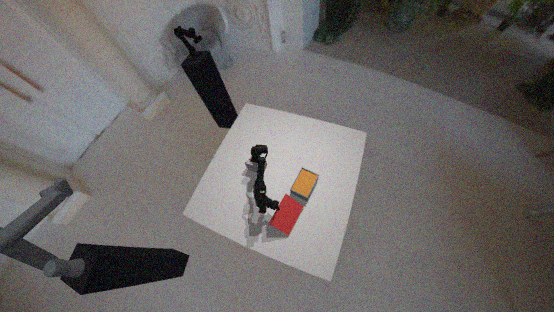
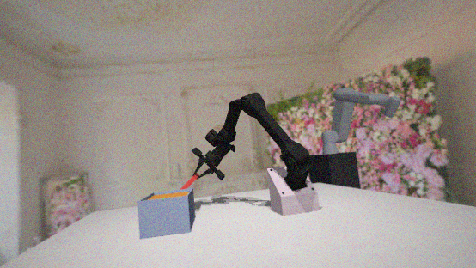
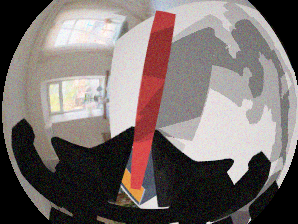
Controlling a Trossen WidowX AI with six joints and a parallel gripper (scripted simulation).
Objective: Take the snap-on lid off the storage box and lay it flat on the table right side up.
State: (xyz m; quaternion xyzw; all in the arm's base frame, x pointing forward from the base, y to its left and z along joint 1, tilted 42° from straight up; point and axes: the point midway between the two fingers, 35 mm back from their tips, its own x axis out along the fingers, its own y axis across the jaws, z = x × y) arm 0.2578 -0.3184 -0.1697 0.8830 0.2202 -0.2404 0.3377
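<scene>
Now: gripper tip 60 mm short of the red lid, 20 mm to the left of it and 50 mm above it. From my gripper tip the other things lie so: storage box: 140 mm ahead, 250 mm to the left, 80 mm below.
</scene>
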